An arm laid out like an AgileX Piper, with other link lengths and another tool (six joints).
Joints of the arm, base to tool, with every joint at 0 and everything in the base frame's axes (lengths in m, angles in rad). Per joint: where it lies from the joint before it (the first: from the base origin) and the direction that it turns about. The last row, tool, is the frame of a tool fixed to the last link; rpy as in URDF.
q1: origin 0 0 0.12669 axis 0 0 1
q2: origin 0 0 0 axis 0 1 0
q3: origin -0.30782 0 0.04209 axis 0 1 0
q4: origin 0.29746 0 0.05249 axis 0.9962 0 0.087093
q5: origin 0 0 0 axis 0 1 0
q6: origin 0.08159 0 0.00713 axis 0.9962 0 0.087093
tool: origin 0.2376 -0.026 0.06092 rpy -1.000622 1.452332 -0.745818
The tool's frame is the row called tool.
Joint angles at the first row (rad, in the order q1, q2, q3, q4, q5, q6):
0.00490, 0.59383, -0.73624, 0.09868, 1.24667, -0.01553
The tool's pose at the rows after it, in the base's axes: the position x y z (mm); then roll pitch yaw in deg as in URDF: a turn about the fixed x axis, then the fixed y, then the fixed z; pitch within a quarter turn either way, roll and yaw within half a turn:
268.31 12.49 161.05 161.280 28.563 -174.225
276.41 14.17 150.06 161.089 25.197 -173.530
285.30 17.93 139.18 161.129 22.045 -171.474
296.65 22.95 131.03 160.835 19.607 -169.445
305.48 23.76 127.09 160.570 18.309 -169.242
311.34 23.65 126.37 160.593 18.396 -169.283
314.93 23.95 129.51 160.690 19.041 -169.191
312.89 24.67 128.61 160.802 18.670 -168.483
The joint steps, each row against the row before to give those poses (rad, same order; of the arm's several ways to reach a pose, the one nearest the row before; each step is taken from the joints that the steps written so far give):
-0.00007, 0.08751, -0.02237, 0.02161, 0.00001, -0.02747
0.00007, 0.08617, -0.02571, 0.00351, -0.00002, -0.01472
0.00000, 0.08712, -0.02801, 0.00733, 0.00001, -0.03833
0.00001, 0.08570, -0.03465, 0.01146, -0.00311, -0.04015
-0.00002, 0.05477, -0.02695, 0.00207, -0.00397, -0.00602
0.00003, 0.01848, -0.00745, 0.00026, -0.01259, -0.00101
-0.00002, 0.00112, -0.00581, 0.00117, -0.00644, -0.00219
-0.00001, 0.00002, -0.00003, 0.00032, 0.00765, -0.01127

